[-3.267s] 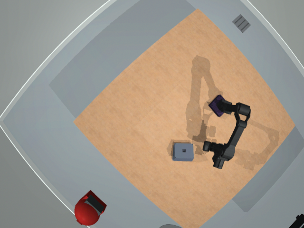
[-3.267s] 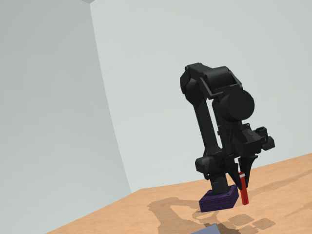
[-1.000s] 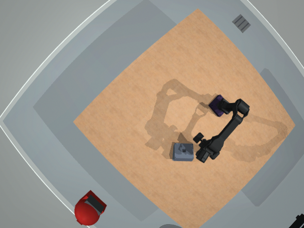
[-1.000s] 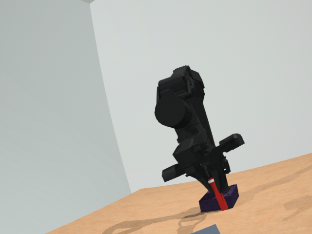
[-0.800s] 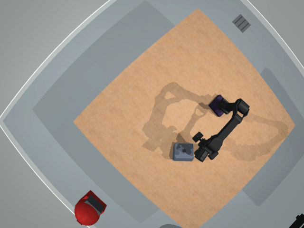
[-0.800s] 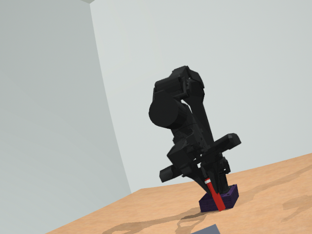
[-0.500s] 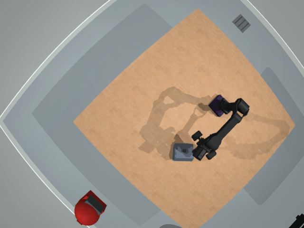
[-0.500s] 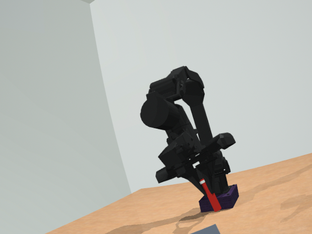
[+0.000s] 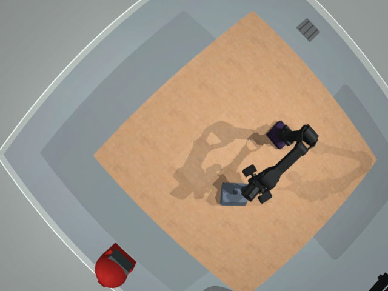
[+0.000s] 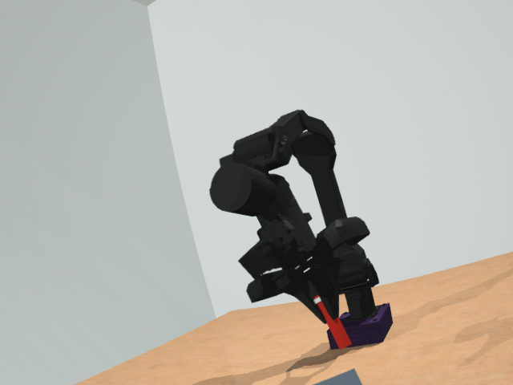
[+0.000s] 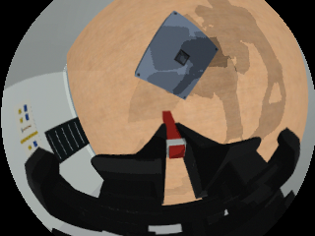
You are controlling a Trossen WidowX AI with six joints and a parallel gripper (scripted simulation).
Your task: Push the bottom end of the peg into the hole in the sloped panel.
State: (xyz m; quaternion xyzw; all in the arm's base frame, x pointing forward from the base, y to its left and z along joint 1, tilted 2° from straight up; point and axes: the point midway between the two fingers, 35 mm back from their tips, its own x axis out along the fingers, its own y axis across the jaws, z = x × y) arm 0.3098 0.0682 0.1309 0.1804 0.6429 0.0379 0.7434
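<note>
The panel lies 100 mm ahead of my gripper tip, 20 mm to the right of it and 90 mm below it. Round my gripper tip: red peg (20 mm above).
</note>
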